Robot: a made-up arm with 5 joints.
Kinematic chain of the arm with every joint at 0, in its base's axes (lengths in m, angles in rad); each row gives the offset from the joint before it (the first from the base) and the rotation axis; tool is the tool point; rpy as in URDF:
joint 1: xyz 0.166 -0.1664 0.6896 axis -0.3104 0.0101 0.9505
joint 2: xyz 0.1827 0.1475 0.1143 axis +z
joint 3: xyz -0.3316 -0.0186 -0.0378 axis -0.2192 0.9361 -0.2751
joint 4: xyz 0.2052 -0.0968 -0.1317 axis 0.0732 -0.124 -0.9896
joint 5: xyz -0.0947 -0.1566 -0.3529 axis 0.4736 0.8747 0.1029
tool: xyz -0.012 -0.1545 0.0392 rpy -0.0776 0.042 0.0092
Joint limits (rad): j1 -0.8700..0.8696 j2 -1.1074..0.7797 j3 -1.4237..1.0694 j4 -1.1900..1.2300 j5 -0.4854..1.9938
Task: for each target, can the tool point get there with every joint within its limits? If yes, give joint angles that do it. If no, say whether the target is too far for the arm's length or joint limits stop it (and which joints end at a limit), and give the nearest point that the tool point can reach.
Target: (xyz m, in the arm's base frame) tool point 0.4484 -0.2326 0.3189
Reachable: yes | joints 0.2591 -0.0837 -0.6807 0.2868 1.4422
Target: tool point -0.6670 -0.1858 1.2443
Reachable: no: joint limits stop it (at a limit: joint 3, joint 5) | nearest point -0.4928 -0.1928 0.6536 | short by 0.616 m
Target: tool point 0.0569 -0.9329 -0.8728
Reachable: no: too far | nearest point 0.0635 -0.5652 0.0471 | short by 0.991 m
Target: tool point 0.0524 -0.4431 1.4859
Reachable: no: joint limits stop it (at a limit: joint 2, joint 3, joint 4) | nearest point 0.2095 -0.4739 1.0458 | short by 0.468 m
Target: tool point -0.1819 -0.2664 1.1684
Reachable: no: joint limits stop it (at a limit: joint 1, joint 2, joint 3, joint 5) | nearest point 0.1053 -0.4638 0.9700 | short by 0.401 m
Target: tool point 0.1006 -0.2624 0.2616
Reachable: yes | joints -0.3986 0.0467 -0.2396 0.5369 0.2533
